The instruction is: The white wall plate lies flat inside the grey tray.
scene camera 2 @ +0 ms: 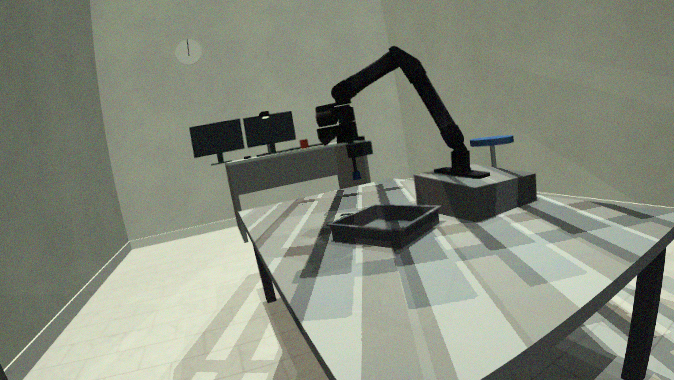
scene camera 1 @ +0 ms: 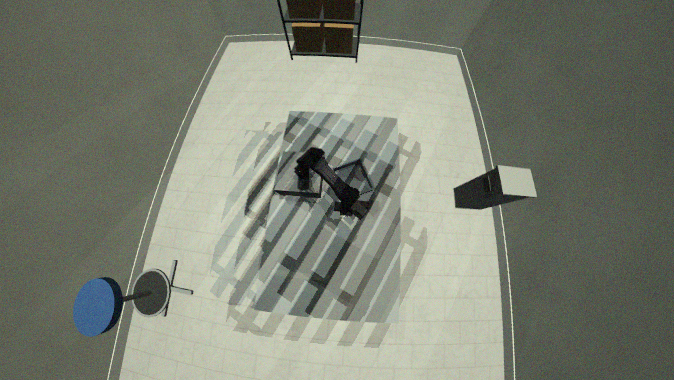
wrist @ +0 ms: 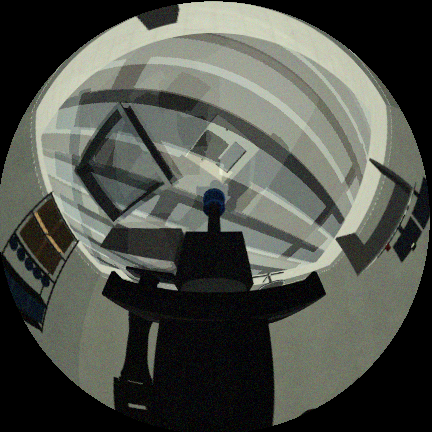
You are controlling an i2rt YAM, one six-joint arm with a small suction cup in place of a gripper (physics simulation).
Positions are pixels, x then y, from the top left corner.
Scene:
grey tray: scene camera 2; scene camera 1; wrist 120, 169
same spot on grey tray: [scene camera 2: 395, 226] = [scene camera 1: 346, 182]

